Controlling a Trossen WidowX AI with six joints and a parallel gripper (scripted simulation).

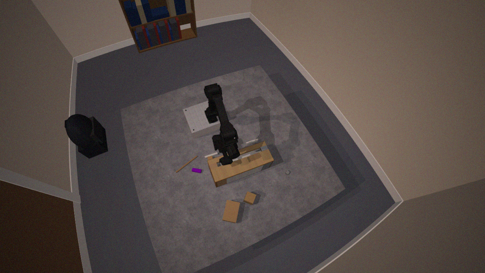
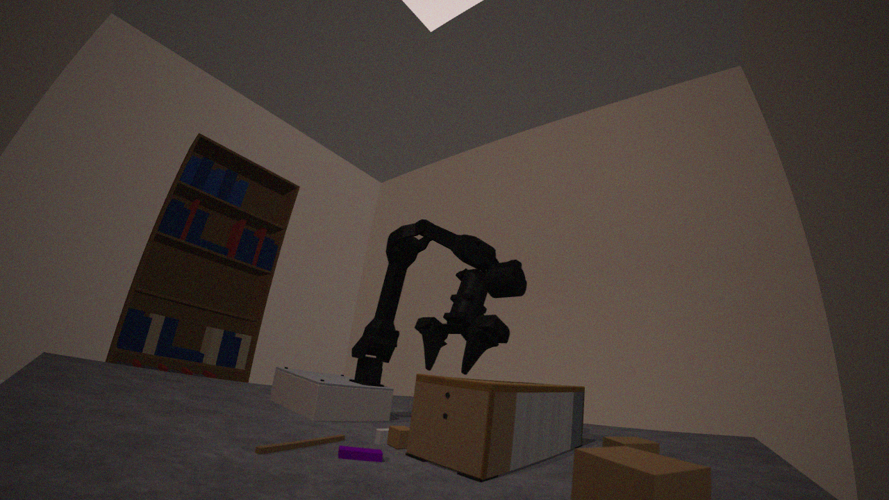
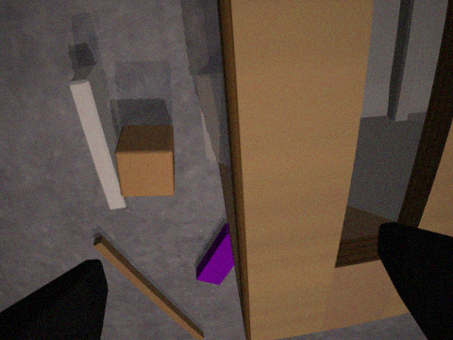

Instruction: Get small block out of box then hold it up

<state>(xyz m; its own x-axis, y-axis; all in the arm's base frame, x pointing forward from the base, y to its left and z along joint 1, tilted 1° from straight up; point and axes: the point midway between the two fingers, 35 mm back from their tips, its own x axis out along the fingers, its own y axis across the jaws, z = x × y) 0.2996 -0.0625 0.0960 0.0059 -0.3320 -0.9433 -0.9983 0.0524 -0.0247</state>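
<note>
My gripper tip is now 5 cm past the tan block, 4 cm to the left of it and 12 cm above it. From my gripper tip the other things lie so: wooden box: 4 cm ahead, 12 cm to the left, 8 cm below; then thin wooden stick: 8 cm behind, 20 cm to the right, 13 cm below.
</note>
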